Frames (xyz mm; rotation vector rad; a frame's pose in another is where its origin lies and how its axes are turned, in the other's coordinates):
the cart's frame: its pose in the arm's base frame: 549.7 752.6 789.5 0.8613 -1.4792 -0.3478
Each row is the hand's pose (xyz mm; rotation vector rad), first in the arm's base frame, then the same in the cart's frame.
Working: the arm's base frame: its pose in the cart's frame: -111.3 -880.3 839.4 -0.8613 1.4792 0.3478

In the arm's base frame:
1: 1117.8 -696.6 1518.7 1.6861 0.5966 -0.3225
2: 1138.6 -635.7 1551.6 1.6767 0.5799 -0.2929
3: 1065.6 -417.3 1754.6 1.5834 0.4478 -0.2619
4: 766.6 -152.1 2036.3 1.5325 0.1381 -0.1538
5: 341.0 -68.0 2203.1 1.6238 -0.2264 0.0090
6: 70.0 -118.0 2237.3 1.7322 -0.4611 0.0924
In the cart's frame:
1: 1582.0 -636.5 -216.4 0.2566 1.4933 -1.3612
2: 1566.1 -579.5 -257.8 0.2679 1.5015 -1.3269
3: 1553.9 -273.4 -277.4 0.2136 1.4633 -1.1743
4: 1541.0 184.4 -106.0 0.2670 1.3053 -0.9124
5: 1556.0 480.0 252.4 0.4870 1.0604 -0.7033
6: 1584.9 549.8 519.6 0.6532 0.8680 -0.6257

